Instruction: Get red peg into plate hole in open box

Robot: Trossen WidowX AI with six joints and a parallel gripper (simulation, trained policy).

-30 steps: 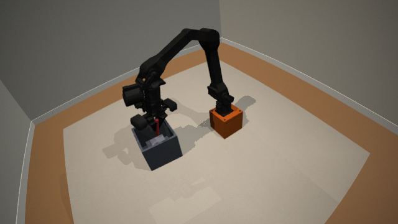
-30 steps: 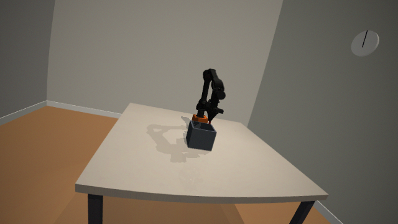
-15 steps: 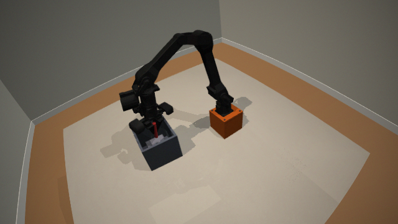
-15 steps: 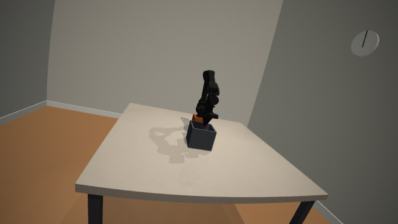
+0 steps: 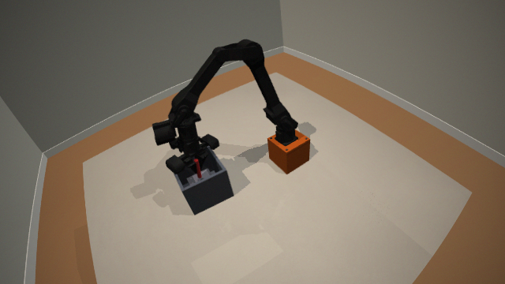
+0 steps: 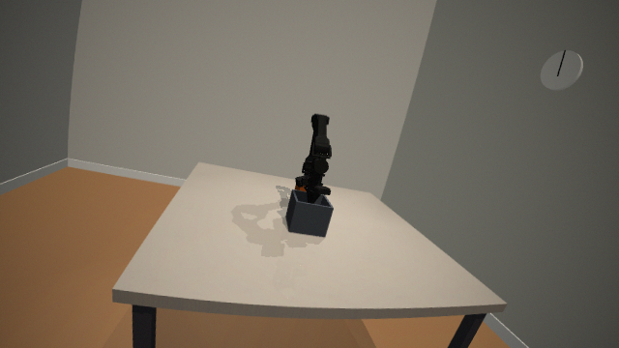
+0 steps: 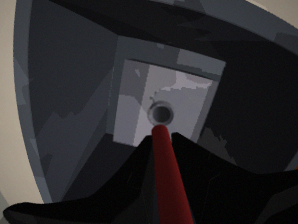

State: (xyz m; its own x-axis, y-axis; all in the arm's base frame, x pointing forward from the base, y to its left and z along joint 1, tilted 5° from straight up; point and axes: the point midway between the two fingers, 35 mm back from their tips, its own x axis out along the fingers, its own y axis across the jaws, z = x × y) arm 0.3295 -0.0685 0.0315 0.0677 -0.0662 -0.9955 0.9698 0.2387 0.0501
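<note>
My gripper tip is now 20 mm below the red peg and 10 mm to the right of it. The rest, counted from my gripper tip: pale plate 60 mm below.
</note>
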